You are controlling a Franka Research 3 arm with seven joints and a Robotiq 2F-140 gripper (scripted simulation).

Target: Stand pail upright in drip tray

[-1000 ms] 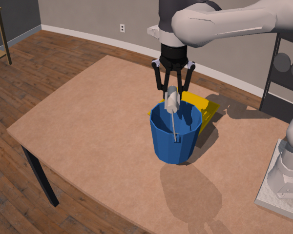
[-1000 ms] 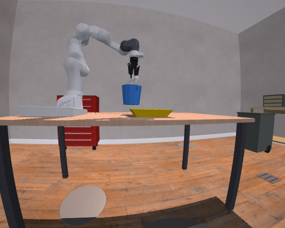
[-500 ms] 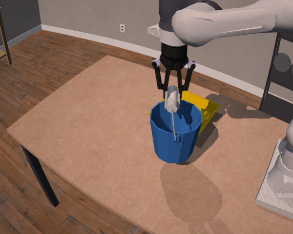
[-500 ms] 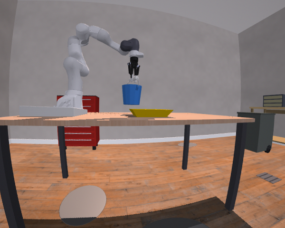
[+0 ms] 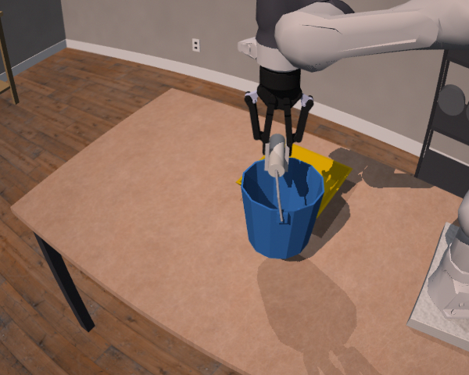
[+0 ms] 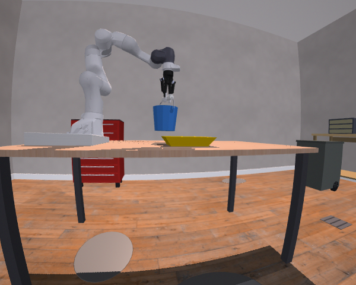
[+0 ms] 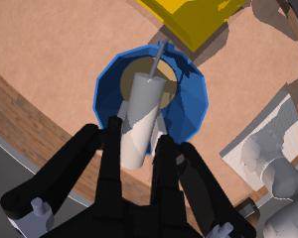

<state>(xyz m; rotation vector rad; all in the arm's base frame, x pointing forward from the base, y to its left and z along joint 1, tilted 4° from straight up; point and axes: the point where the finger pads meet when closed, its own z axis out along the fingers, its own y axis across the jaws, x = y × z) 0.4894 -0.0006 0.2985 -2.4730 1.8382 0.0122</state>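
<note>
Now: the blue pail 1 cm behind my hand and 10 cm below it. Also, from my hand: yellow drip tray 1 cm ahead, 29 cm to the right, 31 cm below; pail handle 1 cm behind, 3 cm below.
</note>
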